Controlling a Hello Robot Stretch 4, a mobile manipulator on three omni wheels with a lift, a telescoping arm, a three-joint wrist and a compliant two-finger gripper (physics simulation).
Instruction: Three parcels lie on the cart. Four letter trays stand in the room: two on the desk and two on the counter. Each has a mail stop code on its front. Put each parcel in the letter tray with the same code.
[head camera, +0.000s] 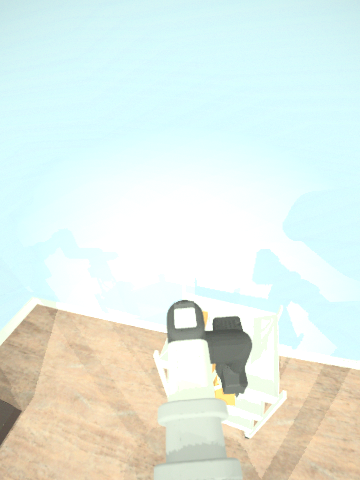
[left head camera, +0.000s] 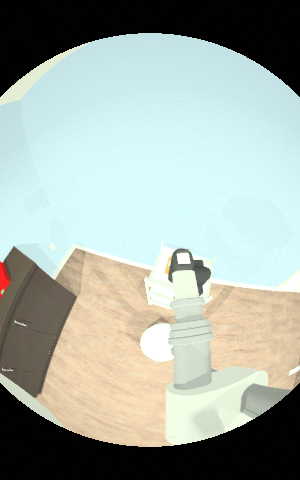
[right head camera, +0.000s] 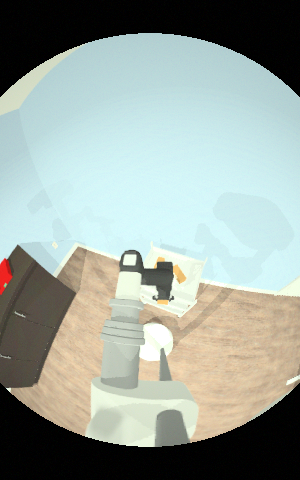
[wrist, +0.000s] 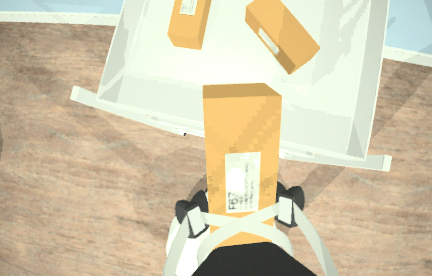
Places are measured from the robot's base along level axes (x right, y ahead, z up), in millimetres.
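Pixels of known places: gripper, fingertip midpoint: (head camera: 222, 392) (wrist: 238, 200); robot's base, link origin: (left head camera: 160, 341) (right head camera: 152, 340).
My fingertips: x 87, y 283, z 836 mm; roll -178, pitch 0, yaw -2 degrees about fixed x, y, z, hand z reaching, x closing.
Note:
Ahead of a thing's pixels: the offset from my fingertips to its top centre. "spot": to the spot under its first point.
My gripper (wrist: 238, 200) (right head camera: 163, 299) is shut on the orange-brown F67 parcel (wrist: 242, 125) (head camera: 225, 397), with one finger on each side. The parcel is raised above the near edge of the white cart @[spot: dx +239, dy +117, dz -150 mm] (wrist: 372, 85) (head camera: 270, 355). Two other parcels lie in the cart: one at the left (wrist: 189, 25) (right head camera: 160, 261), and one turned at an angle at the right (wrist: 282, 36) (right head camera: 179, 274). Their codes are not readable. A red object @[spot: dx -1475, dy -71, dz +49 mm] (left head camera: 4, 280) (right head camera: 5, 275), partly cut off, stands at the far left; no code on it can be read.
A dark cabinet (left head camera: 40, 320) (right head camera: 35, 320) with handles stands at the left, under the red object. A white round shape (left head camera: 156, 342) (right head camera: 157, 342) is on the near side of the cart. A pale blue wall (head camera: 180, 100) rises behind the cart.

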